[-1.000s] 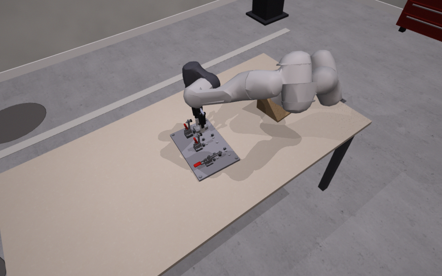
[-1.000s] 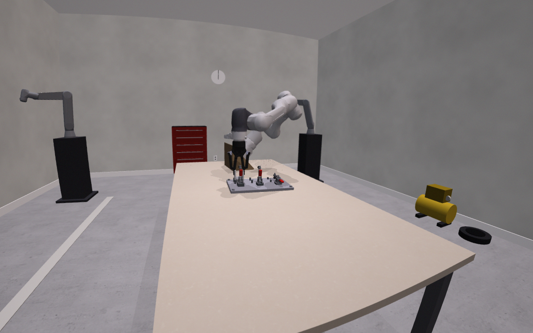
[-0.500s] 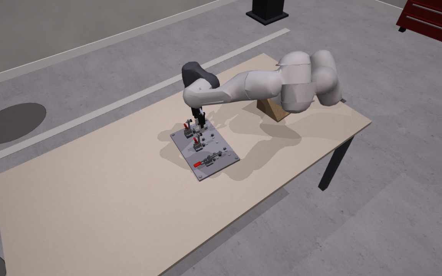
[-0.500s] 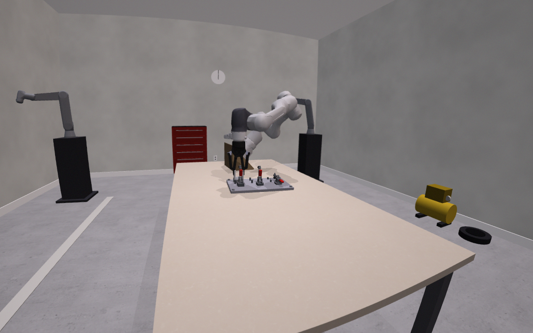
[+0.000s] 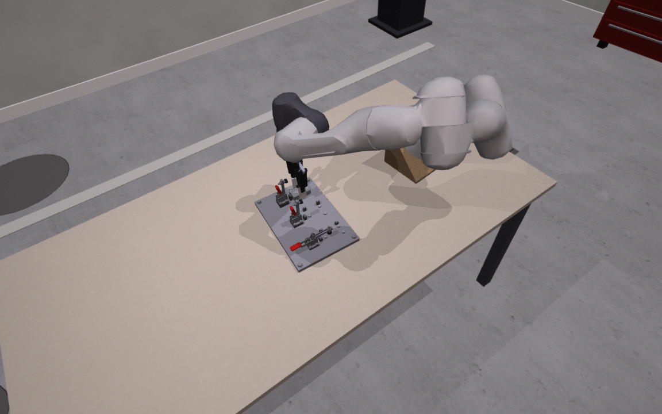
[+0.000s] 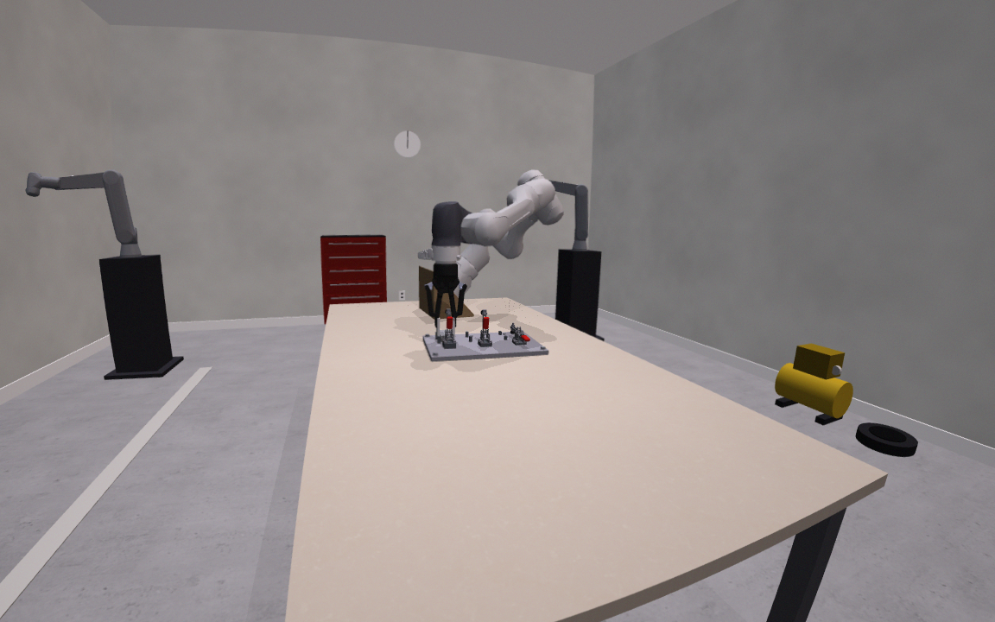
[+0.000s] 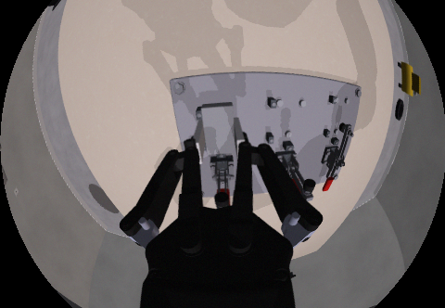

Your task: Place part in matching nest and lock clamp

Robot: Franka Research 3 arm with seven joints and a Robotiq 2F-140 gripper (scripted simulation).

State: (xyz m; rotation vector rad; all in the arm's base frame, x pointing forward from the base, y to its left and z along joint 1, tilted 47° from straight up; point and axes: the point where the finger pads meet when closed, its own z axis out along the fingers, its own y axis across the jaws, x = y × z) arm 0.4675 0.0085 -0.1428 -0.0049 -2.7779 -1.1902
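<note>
My hand is 3 cm above the part. The rest, counted from my hand: grey fixture plate: 5 cm ahead, 11 cm to the left, 5 cm below.
</note>
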